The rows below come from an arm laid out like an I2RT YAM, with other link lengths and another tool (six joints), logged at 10 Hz.
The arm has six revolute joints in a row. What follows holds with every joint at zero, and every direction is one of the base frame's.
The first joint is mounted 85 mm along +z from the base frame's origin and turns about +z.
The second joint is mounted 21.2 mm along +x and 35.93 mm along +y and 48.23 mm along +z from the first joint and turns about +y.
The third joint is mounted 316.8 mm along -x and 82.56 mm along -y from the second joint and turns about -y.
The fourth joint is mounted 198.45 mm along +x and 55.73 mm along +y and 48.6 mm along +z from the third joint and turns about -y.
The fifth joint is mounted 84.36 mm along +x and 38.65 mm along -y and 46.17 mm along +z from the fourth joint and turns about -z.
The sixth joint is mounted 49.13 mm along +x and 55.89 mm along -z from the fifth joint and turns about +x.
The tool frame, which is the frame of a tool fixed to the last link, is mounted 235 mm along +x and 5 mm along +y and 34 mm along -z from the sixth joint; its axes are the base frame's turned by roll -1.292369, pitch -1.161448 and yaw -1.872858 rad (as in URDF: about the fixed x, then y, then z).
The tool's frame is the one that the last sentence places.
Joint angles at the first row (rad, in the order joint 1, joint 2, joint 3, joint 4, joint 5, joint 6):
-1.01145, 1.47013, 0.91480, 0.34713, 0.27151, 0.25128
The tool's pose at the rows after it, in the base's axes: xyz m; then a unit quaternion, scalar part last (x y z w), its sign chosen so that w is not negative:
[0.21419 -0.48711 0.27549 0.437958 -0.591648 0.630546 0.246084]
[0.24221 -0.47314 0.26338 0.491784 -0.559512 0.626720 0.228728]
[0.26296 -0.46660 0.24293 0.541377 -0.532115 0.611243 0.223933]
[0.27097 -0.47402 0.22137 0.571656 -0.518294 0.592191 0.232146]
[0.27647 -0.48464 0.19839 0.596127 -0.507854 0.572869 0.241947]
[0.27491 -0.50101 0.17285 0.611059 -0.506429 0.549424 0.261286]
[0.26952 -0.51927 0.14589 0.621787 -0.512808 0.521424 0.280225]
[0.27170 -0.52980 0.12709 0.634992 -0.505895 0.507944 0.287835]
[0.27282 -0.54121 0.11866 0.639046 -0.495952 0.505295 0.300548]
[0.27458 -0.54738 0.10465 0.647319 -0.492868 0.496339 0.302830]
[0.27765 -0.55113 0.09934 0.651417 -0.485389 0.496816 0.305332]
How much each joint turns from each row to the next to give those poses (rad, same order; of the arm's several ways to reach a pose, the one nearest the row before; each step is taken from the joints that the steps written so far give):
0.01678, -0.02365, -0.01999, 0.01489, -0.02894, -0.02784
0.02194, 0.00936, 0.00150, -0.01944, -0.07761, -0.07078
0.02037, 0.03795, 0.01311, -0.02110, -0.04424, -0.07694
0.00282, 0.06216, 0.02104, -0.00069, -0.00955, -0.05986
0.00003, 0.07051, 0.02084, 0.01063, -0.00016, -0.05227
-0.00022, 0.08137, 0.02141, 0.02190, 0.03292, -0.04077
-0.00421, 0.08678, 0.04117, -0.00055, 0.04167, -0.02605
-0.00321, 0.06293, 0.02153, 0.01960, 0.00461, -0.03361
-0.00311, 0.04643, 0.00481, 0.05045, 0.00957, -0.03322
-0.00229, 0.04307, 0.01751, 0.00881, 0.00050, -0.01691
-0.00069, 0.02330, -0.00085, 0.02880, -0.00503, -0.01786

